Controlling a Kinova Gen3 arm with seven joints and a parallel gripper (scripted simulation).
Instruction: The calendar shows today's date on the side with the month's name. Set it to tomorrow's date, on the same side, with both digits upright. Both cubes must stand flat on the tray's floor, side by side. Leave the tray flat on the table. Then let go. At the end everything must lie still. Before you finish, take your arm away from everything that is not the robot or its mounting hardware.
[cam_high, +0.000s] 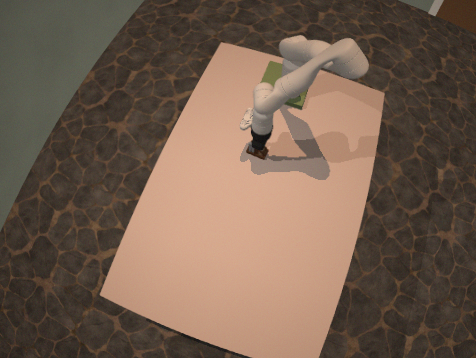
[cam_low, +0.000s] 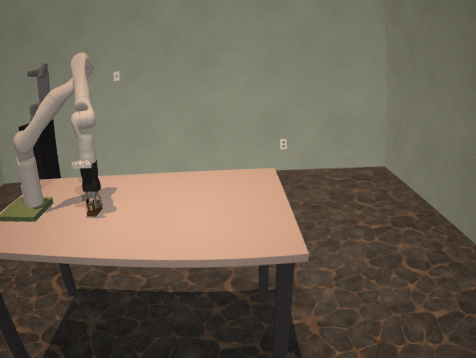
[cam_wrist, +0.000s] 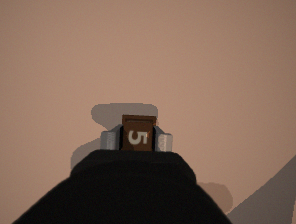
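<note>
Now: hand 20 mm to the right of the brown tray and 40 mm above it. The rest, counted from my hand: brown cube: 30 mm to the left, 20 mm below.
</note>
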